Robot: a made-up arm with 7 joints. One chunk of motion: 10 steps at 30 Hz.
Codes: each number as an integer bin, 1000 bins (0 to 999) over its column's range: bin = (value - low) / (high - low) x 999, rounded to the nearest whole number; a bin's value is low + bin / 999 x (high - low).
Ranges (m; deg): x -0.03..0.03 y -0.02..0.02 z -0.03..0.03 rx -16..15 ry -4..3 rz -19..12
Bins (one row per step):
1: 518 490 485 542 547 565
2: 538 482 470 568 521 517
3: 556 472 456 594 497 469
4: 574 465 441 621 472 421
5: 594 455 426 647 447 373
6: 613 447 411 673 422 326
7: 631 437 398 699 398 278
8: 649 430 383 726 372 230
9: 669 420 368 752 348 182
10: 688 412 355 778 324 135
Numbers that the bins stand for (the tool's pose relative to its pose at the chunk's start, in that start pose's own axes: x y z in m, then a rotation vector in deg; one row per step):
1: 0.0011 -0.0004 -0.0009 0.82 -0.17 -1.47
2: 0.0023 -0.0007 -0.0018 1.63 -0.35 -2.96
3: 0.0034 -0.0011 -0.0026 2.43 -0.52 -4.45
4: 0.0045 -0.0014 -0.0035 3.27 -0.69 -5.94
5: 0.0057 -0.0018 -0.0044 4.08 -0.87 -7.43
6: 0.0068 -0.0021 -0.0053 4.88 -1.04 -8.88
7: 0.0079 -0.0025 -0.0061 5.69 -1.21 -10.37
8: 0.0090 -0.0028 -0.0070 6.53 -1.39 -11.86
9: 0.0102 -0.0032 -0.0079 7.34 -1.56 -13.35
10: 0.0113 -0.0035 -0.0087 8.14 -1.73 -14.81

